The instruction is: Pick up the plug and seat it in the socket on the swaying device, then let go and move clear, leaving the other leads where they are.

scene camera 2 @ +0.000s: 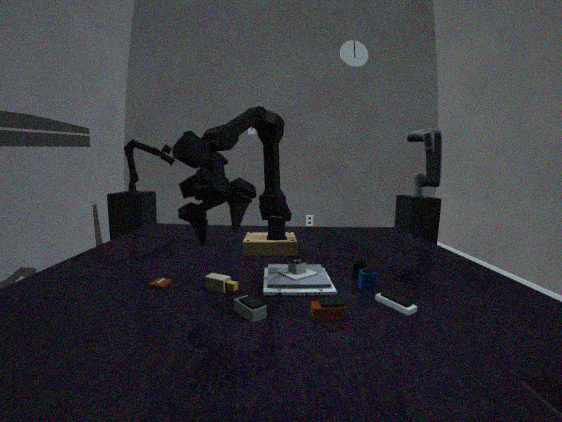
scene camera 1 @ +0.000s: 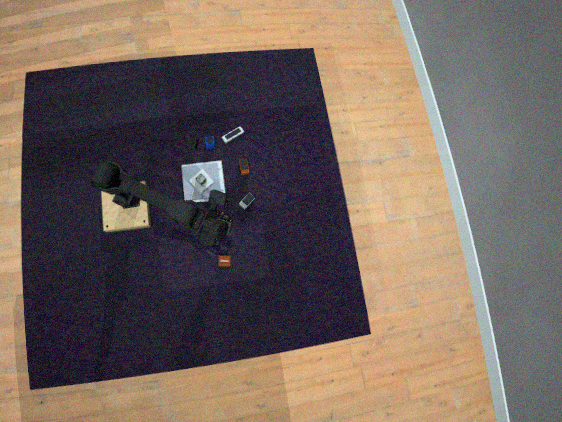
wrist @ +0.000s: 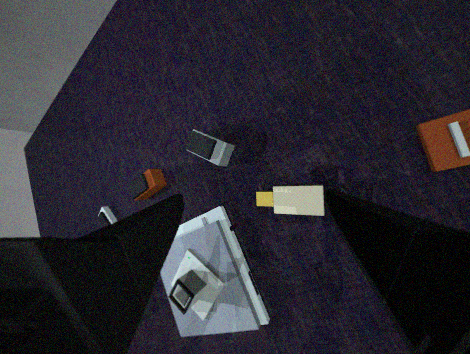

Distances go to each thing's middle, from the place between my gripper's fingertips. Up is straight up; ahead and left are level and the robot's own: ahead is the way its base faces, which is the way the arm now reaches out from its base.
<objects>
Now: the plug [wrist: 309, 199] 110 mm below my hand, 20 mm behind it and 10 mm to the right of it. From my hand the other things lie so: device [scene camera 2: 296, 274]: 170 mm to the left, 90 mm below, 70 mm behind.
</objects>
